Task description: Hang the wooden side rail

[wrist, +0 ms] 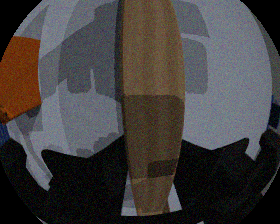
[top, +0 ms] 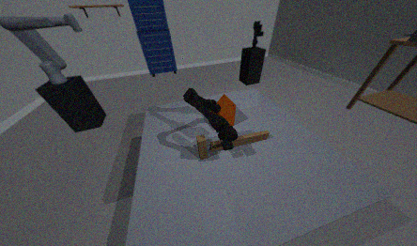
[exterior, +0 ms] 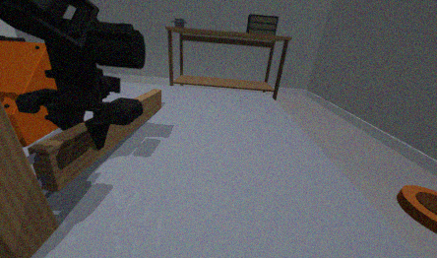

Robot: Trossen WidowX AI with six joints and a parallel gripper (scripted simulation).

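Right now my gripper tip is 150 mm to the left of the headboard post and 40 mm below it.
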